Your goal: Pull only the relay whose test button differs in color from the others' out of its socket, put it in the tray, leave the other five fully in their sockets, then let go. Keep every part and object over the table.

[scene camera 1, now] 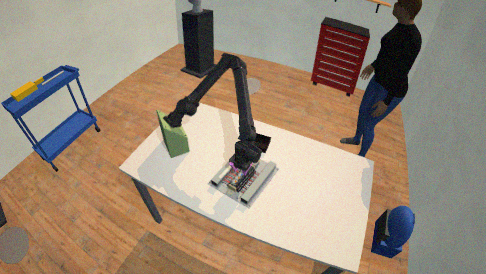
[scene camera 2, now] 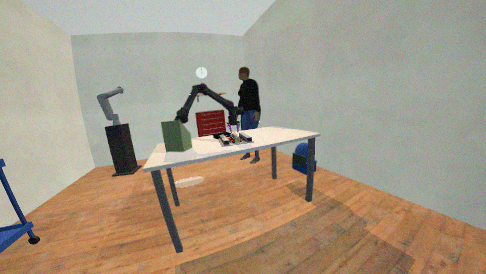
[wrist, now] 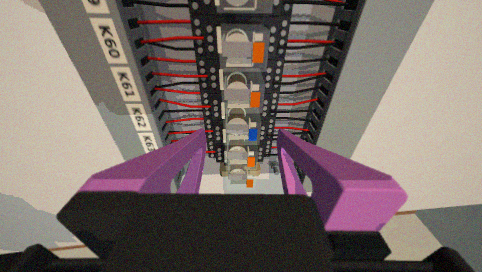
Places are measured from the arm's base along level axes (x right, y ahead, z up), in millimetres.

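Pixels of known places: gripper, fingertip midpoint: [scene camera 1: 240,172] [scene camera 2: 234,133] [wrist: 241,135]; arm's base at its link origin: [scene camera 1: 171,122] [scene camera 2: 174,128].
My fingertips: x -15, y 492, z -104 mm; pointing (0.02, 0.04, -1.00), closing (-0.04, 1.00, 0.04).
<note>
Ahead of a thing's pixels: the offset from my fingertips to its top centre. "pt": to the spot under its first point. Level surfaces: height alone.
The relay with the blue test button @[dz -3, dx +2, dy +1 mm] [wrist: 237,125] sits in the socket row, between relays with orange buttons. One orange-button relay @[dz -3, dx -27, dy +0 mm] [wrist: 236,91] is just above it in the wrist view, and another orange-button relay @[dz -3, dx +31, dy +2 mm] [wrist: 237,154] is just below it. My gripper [scene camera 1: 241,170] [scene camera 2: 234,131] [wrist: 241,135] is open and empty, pointing down over the relay row. In the wrist view its purple fingertips appear on the left and right sides of the blue-button relay; their height relative to it is hard to tell. The dark tray @[pt dz -49, dx -299, dy -14 mm] [scene camera 1: 267,145] stands behind the panel, partly hidden by the arm.
Grey wire ducts @[dz -30, dx -41, dy +95 mm] [scene camera 1: 260,184] [wrist: 392,55] flank the relay row, with red and black wires running to the sockets. Labels K60 @[pt dz -29, dx -53, dy -87 mm] [wrist: 109,41], K61 and K62 are on the left duct. A green angled stand [scene camera 1: 175,141] [scene camera 2: 173,136] carries the arm base on the table @[dz -72 mm] [scene camera 1: 320,200] [scene camera 2: 280,135].
</note>
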